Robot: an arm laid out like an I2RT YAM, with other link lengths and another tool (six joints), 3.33 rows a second.
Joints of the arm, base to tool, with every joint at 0 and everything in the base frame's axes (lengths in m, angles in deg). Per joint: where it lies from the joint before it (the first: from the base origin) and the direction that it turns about. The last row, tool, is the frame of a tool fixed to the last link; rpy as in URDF.
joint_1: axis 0 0 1 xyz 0.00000 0.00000 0.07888
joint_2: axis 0 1 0 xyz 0.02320 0.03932 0.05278
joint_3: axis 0 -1 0 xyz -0.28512 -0.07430 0.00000
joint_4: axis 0 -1 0 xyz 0.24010 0.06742 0.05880
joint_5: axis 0 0 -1 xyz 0.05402 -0.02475 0.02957
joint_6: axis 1 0 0 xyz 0.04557 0.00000 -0.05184
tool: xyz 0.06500 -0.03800 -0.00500 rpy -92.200 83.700 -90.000
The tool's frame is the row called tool.
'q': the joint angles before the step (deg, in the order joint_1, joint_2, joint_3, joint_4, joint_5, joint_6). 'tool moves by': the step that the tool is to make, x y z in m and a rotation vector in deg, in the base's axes. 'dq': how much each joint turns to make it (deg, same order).
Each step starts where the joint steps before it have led.
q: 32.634 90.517 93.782 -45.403 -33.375 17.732
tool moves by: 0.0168 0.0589 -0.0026 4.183 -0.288 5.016
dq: 5.025 8.403 6.818 5.941 -2.085 3.028
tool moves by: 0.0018 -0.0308 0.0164 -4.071 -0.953 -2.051
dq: -3.098 -1.021 4.358 -9.514 1.665 -4.407
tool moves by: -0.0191 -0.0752 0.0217 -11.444 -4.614 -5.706
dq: -5.448 -7.239 0.181 -14.258 8.861 -9.566
